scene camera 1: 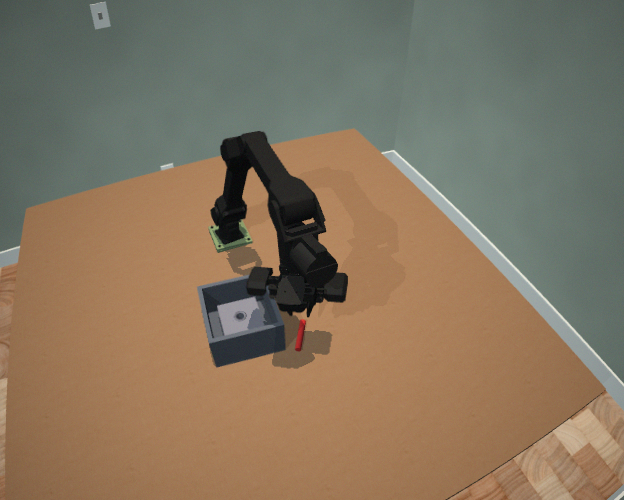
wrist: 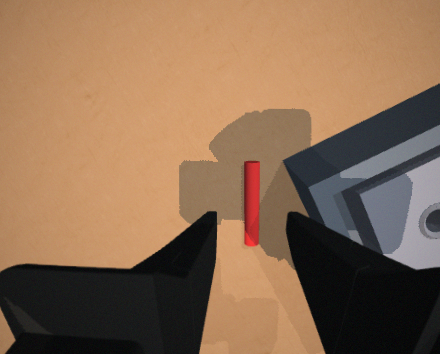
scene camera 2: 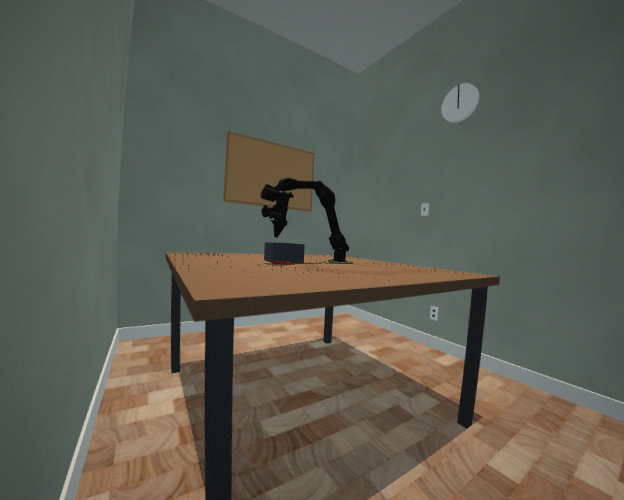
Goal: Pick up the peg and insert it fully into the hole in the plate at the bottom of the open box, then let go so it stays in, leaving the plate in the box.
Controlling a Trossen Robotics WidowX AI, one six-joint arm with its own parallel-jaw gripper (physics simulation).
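Pixels of known places: gripper, fingertip midpoint: (scene camera 1: pixel 299 315) (wrist: pixel 251 220) (scene camera 2: pixel 275 237); arm's base, origin of the base link: (scene camera 1: pixel 229 234) (scene camera 2: pixel 339 260).
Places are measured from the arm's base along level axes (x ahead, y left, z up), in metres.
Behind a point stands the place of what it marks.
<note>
A red peg (scene camera 1: pixel 300 335) @(x 0.397, y -0.016, z 0.002 m) (scene camera 2: pixel 281 263) @(x 0.397, y -0.007, z -0.007 m) (wrist: pixel 252 200) @(x 0.397, y -0.017, z 0.002 m) lies flat on the table beside the open box. My gripper (scene camera 1: pixel 300 314) @(x 0.419, y -0.031, z 0.114 m) (scene camera 2: pixel 276 236) @(x 0.419, y -0.031, z 0.114 m) (wrist: pixel 251 220) @(x 0.419, y -0.031, z 0.114 m) is partly open and empty, pointing down above the table. In the wrist view the peg lies lengthwise between the lines of the two fingers, its near end between the fingertips and its far end beyond them. The dark blue-grey box (scene camera 1: pixel 247 346) @(x 0.383, y -0.141, z 0.041 m) (scene camera 2: pixel 284 252) @(x 0.353, y -0.047, z 0.042 m) (wrist: pixel 370 137) @(x 0.390, y -0.113, z 0.049 m) stands upright. A pale plate (scene camera 1: pixel 231 323) @(x 0.314, y -0.143, z 0.045 m) (wrist: pixel 415 255) @(x 0.293, y -0.090, z 0.046 m) lies at its bottom, with a round hole (scene camera 1: pixel 239 315) @(x 0.298, y -0.116, z 0.037 m) (wrist: pixel 435 221) @(x 0.298, y -0.119, z 0.035 m). The plate does not show in scene camera 2.
The brown table (scene camera 1: pixel 364 416) @(x 0.633, y -0.014, z -0.012 m) (scene camera 2: pixel 338 286) @(x 0.577, y 0.515, z -0.012 m) carries the arm's green base plate (scene camera 1: pixel 239 242) @(x 0.044, y 0.010, z -0.001 m) (scene camera 2: pixel 340 261) @(x 0.020, y 0.026, z -0.001 m) behind the box. The box's near corner is close to the right fingertip in the wrist view. The arm's shadow falls across the peg and part of the plate.
</note>
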